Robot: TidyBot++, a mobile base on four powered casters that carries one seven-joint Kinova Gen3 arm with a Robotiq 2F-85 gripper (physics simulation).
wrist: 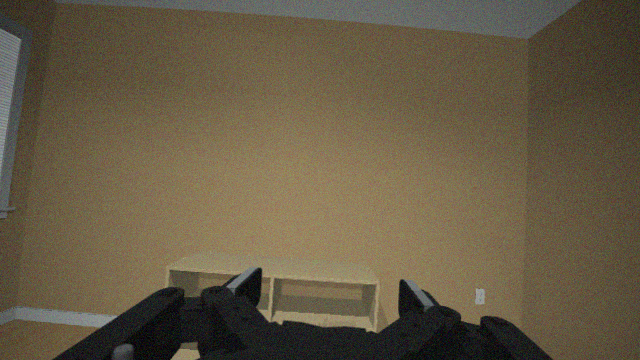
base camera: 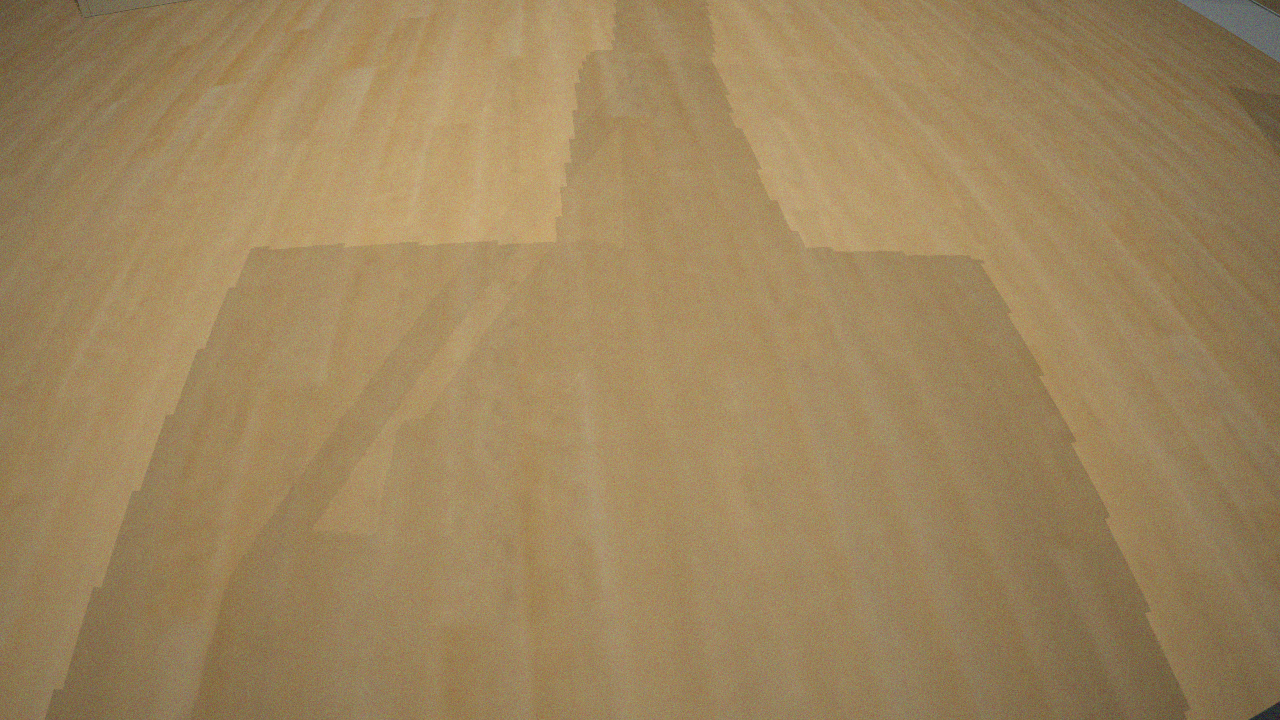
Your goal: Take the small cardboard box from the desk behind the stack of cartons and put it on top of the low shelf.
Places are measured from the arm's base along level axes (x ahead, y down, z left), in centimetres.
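Pixels of known places: gripper, fingertip midpoint: [wrist: 328, 289].
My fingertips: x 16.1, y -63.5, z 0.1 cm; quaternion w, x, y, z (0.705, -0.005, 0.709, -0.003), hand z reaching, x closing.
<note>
Behind a point stands the place of what it marks.
The low shelf [wrist: 300, 266] @(y -21.4, x 155.9, z 19.8 cm) is light wood with open compartments. It stands against the far wall in the lower middle of the wrist view, beyond my gripper. Its bare top board shows, while my fingers hide parts of its front. My gripper [wrist: 328, 289] @(y -63.5, x 16.1, z 0.1 cm) is open, with its black fingers wide apart and nothing between them. The small cardboard box, the desk and the stack of cartons do not show in either view.
A pale panel edge [base camera: 143, 5] @(y 39.1, x 133.0, z 80.7 cm) shows at the top left of the base view; a white baseboard [base camera: 1239, 25] @(y 37.2, x 156.6, z -147.4 cm) runs at the top right. The wooden floor [base camera: 644, 402] @(y 39.6, x 42.8, z -3.7 cm) carries a broad shadow. In the wrist view, a window [wrist: 9, 100] @(y -117.1, x 139.7, z 227.5 cm) is left and a wall outlet [wrist: 480, 296] @(y -0.5, x 189.0, z -112.3 cm) right.
</note>
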